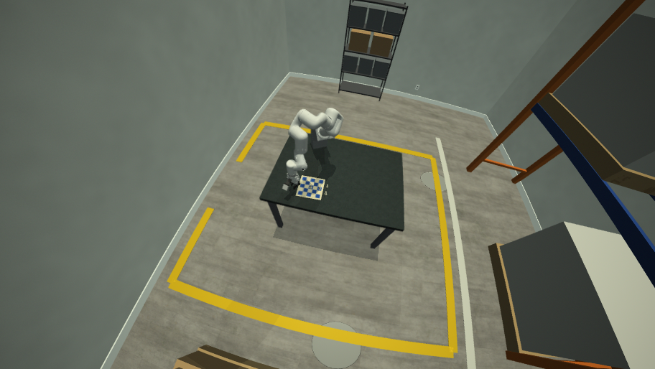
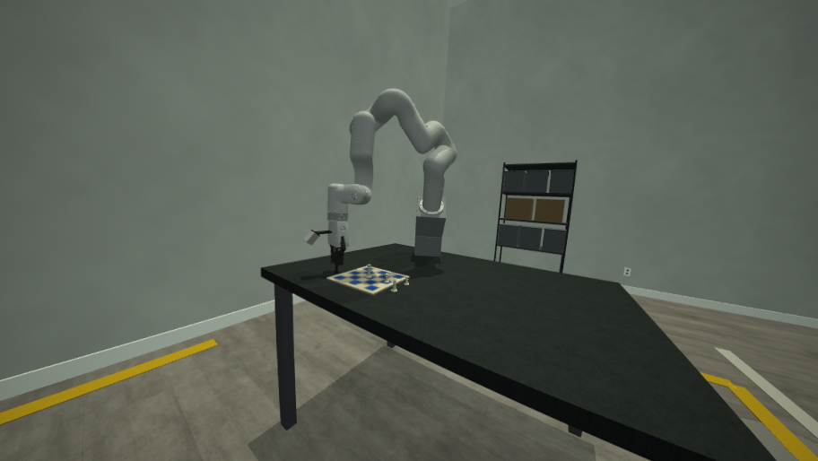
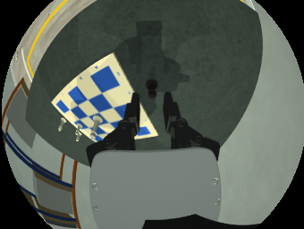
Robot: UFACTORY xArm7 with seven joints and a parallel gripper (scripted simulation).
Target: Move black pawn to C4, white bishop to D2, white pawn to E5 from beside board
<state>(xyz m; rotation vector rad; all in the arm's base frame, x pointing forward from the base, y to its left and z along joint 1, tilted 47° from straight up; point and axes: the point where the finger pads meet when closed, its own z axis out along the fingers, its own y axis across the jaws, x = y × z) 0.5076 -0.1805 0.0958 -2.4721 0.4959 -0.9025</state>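
The black pawn lies 40 mm below my hand. From my hand the other things lie so: white piece: 40 mm behind, 130 mm to the left, 30 mm below; cream chessboard: 50 mm behind, 140 mm to the left, 50 mm below.
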